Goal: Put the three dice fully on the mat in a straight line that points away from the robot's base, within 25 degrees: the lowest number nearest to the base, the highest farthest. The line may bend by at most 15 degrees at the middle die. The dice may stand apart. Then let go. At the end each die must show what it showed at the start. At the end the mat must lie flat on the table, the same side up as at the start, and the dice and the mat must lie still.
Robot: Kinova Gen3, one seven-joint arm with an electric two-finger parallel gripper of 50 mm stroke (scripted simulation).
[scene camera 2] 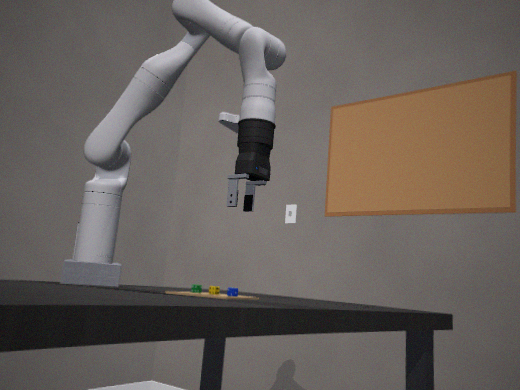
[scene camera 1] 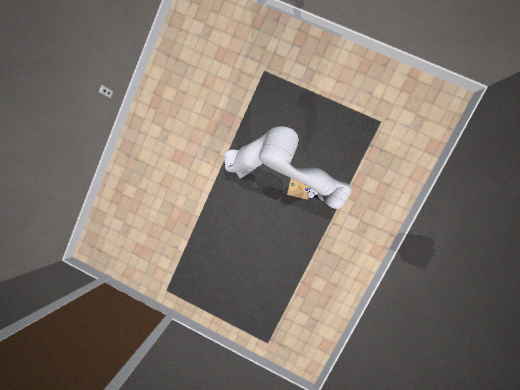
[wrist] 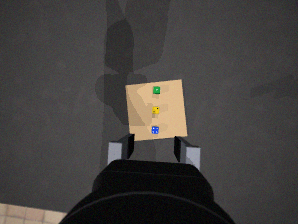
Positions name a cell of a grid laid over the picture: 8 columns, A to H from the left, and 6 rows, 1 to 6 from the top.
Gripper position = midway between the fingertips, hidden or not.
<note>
I see my gripper (scene camera 2: D4) and a mat (wrist: E4).
My gripper is seen too in the wrist view (wrist: E4).
</note>
